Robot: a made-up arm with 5 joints. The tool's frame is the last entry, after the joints. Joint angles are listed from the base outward.
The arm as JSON. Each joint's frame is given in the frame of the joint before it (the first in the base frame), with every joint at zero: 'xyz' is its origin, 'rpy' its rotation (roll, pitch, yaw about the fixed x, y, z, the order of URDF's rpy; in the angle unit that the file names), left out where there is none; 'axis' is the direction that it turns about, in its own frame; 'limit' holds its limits. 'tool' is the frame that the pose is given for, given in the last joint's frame.
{
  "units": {
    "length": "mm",
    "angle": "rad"
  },
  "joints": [
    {
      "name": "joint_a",
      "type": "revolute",
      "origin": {
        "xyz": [
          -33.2,
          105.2,
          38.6
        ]
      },
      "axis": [
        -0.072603,
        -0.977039,
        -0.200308
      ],
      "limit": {
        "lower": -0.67,
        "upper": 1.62
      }
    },
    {
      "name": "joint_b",
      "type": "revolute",
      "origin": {
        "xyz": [
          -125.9,
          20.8,
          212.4
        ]
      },
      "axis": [
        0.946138,
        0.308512,
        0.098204
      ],
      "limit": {
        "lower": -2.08,
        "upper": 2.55
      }
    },
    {
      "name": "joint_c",
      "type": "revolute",
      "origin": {
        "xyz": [
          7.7,
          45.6,
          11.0
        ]
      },
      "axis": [
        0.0,
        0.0,
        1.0
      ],
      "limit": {
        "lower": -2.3,
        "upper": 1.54
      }
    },
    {
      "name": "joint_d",
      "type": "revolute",
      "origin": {
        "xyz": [
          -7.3,
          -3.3,
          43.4
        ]
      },
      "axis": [
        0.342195,
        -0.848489,
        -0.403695
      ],
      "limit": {
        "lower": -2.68,
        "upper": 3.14
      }
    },
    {
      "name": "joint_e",
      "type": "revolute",
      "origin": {
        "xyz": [
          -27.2,
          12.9,
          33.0
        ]
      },
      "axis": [
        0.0,
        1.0,
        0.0
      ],
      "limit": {
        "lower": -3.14,
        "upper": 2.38
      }
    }
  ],
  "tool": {
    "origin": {
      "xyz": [
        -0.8,
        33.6,
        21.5
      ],
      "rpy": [
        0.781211,
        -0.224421,
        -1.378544
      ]
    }
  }
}
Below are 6 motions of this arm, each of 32 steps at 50 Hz.
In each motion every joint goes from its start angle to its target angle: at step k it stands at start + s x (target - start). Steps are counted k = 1, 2, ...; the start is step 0. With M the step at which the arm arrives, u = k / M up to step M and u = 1 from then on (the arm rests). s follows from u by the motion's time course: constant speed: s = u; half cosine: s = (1 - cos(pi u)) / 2; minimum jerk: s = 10 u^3 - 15 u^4 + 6 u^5.
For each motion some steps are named. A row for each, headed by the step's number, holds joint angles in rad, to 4 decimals.
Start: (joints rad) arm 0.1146 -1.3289 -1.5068 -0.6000 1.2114
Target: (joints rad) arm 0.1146 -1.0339 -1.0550 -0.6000 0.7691
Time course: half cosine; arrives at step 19
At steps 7, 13, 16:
7: 0.1146 -1.2407 -1.3716 -0.6000 1.0791
13: 0.1146 -1.1007 -1.1573 -0.6000 0.8693
16: 0.1146 -1.0517 -1.0822 -0.6000 0.7958

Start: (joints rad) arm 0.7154 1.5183 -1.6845 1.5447 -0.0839
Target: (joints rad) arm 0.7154 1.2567 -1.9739 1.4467 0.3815
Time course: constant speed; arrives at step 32
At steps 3, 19, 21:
3: 0.7154 1.4938 -1.7116 1.5355 -0.0403
19: 0.7154 1.3630 -1.8563 1.4865 0.1924
21: 0.7154 1.3466 -1.8744 1.4804 0.2215

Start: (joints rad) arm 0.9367 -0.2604 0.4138 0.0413 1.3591
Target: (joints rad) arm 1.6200 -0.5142 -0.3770 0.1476 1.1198
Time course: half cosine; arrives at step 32
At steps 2, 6, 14, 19, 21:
2: 0.9433 -0.2628 0.4062 0.0423 1.3568
6: 0.9943 -0.2818 0.3472 0.0503 1.3389
14: 1.2117 -0.3625 0.0955 0.0841 1.2628
19: 1.3775 -0.4241 -0.0964 0.1099 1.2047
21: 1.4394 -0.4471 -0.1680 0.1195 1.1830

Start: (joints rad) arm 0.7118 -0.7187 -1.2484 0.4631 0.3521
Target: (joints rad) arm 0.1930 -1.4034 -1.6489 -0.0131 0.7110
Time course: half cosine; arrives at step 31
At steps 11, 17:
11: 0.5666 -0.9103 -1.3605 0.3299 0.4525
17: 0.4131 -1.1129 -1.4790 0.1889 0.5587

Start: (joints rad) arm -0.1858 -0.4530 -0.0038 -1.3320 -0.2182
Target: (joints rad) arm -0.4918 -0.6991 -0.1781 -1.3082 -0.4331
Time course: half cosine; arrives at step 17
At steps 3, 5, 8, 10, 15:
3: -0.2087 -0.4714 -0.0169 -1.3302 -0.2343
5: -0.2466 -0.5019 -0.0384 -1.3273 -0.2609
8: -0.3247 -0.5647 -0.0829 -1.3212 -0.3157
10: -0.3807 -0.6097 -0.1148 -1.3168 -0.3551
15: -0.4815 -0.6908 -0.1722 -1.3090 -0.4258

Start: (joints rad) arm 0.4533 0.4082 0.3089 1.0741 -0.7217
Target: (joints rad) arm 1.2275 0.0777 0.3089 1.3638 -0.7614
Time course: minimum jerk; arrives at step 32
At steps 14, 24, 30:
14: 0.7506 0.2813 0.3089 1.1854 -0.7369
24: 1.1474 0.1119 0.3089 1.3338 -0.7573
30: 1.2258 0.0784 0.3089 1.3632 -0.7613

